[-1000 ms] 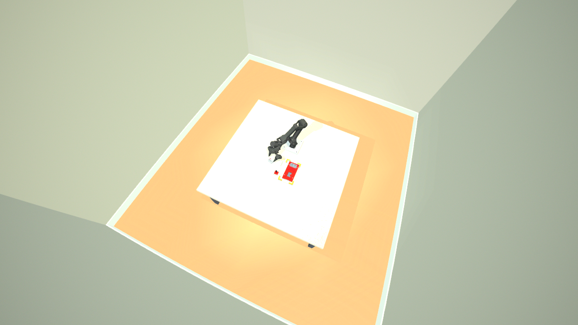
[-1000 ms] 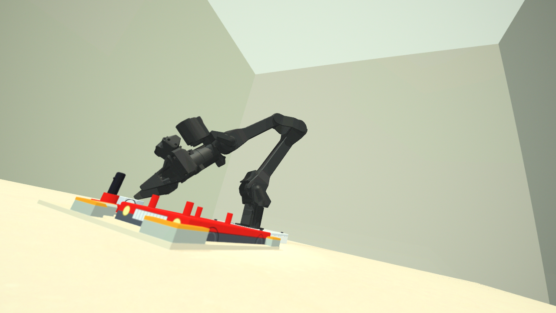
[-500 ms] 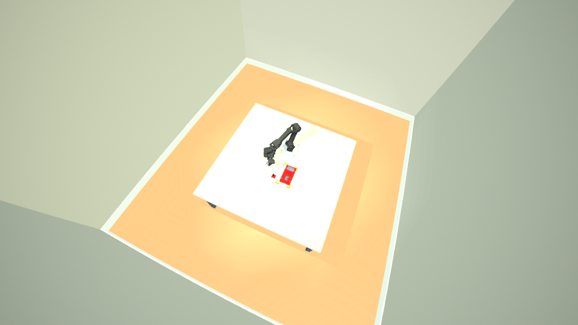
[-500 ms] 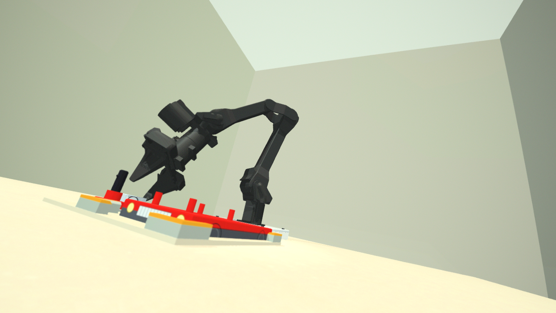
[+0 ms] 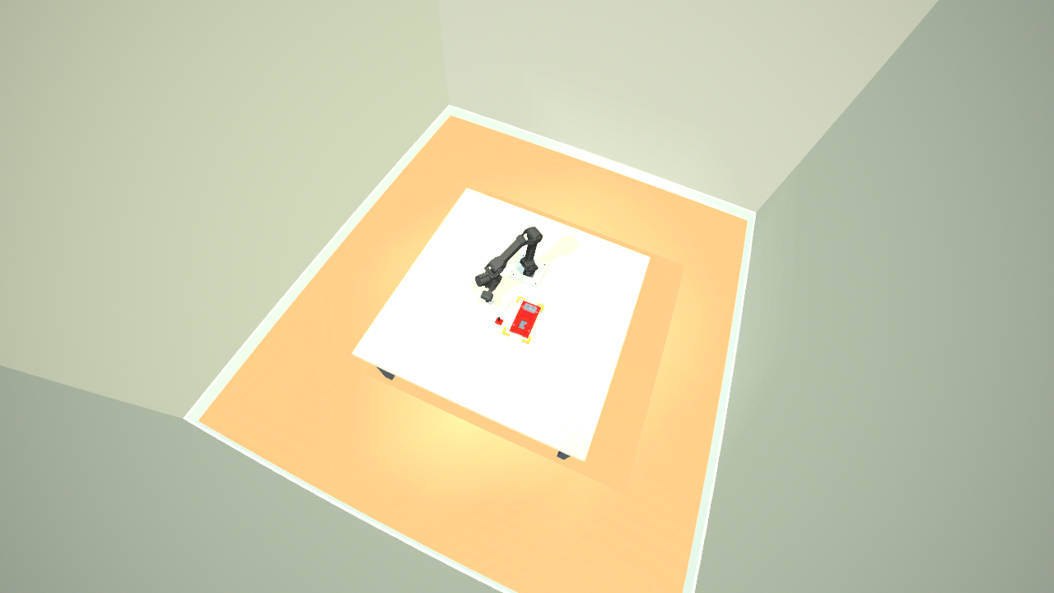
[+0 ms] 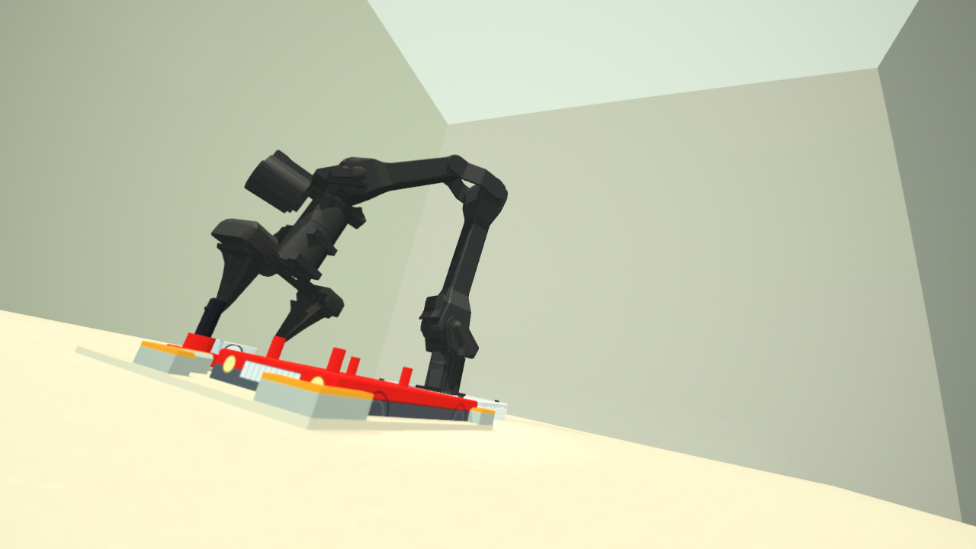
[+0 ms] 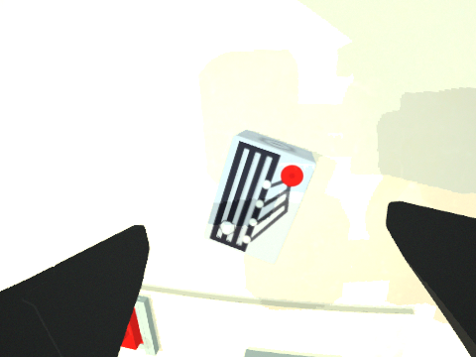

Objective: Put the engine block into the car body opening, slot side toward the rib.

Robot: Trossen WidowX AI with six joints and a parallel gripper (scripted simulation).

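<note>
My gripper tip is 3 cm above the engine block and 1 cm short of it.
</note>
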